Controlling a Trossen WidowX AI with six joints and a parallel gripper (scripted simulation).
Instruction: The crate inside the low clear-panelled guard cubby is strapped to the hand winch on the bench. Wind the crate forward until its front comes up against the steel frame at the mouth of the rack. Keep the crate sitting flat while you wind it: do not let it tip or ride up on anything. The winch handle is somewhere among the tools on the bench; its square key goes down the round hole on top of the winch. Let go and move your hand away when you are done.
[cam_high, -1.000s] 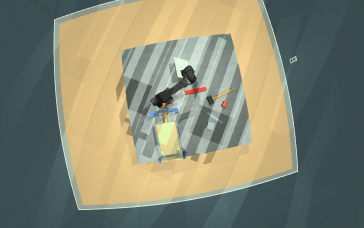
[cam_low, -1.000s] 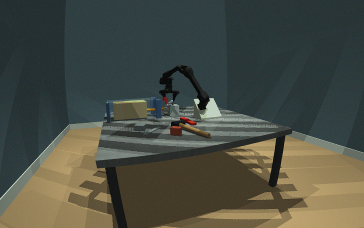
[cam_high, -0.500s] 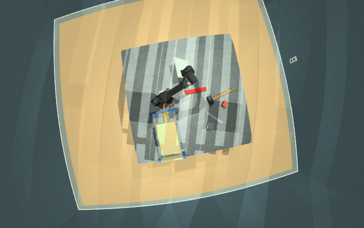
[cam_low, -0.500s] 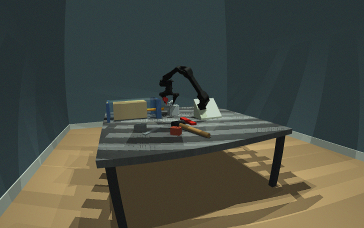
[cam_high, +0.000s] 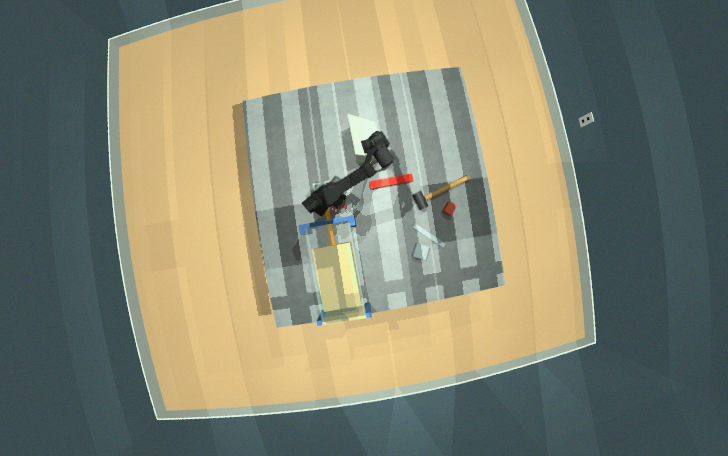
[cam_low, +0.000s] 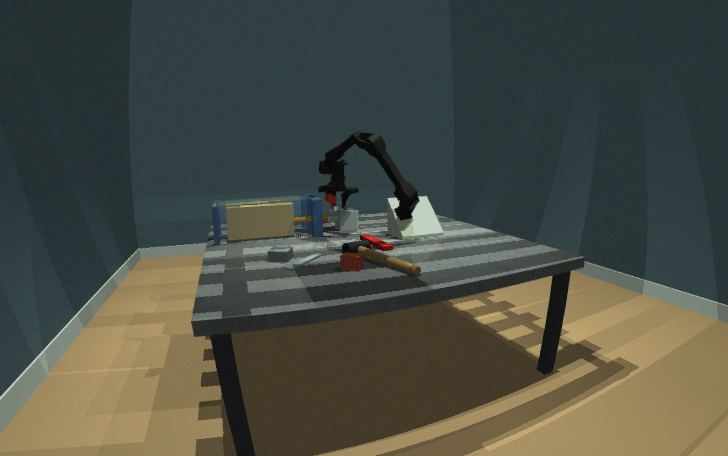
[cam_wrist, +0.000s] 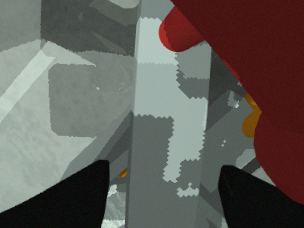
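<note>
Now: gripper tip 10 mm short of the winch handle, 10 mm to the right of it and 10 mm below it. Round my gripper tip: grey winch: 70 mm behind, 30 mm to the right, 70 mm below; red flat bar: 10 mm behind, 320 mm to the left, 100 mm below; red spool-shaped handle grip: 50 mm ahead, 30 mm to the left, 40 mm above.
</note>
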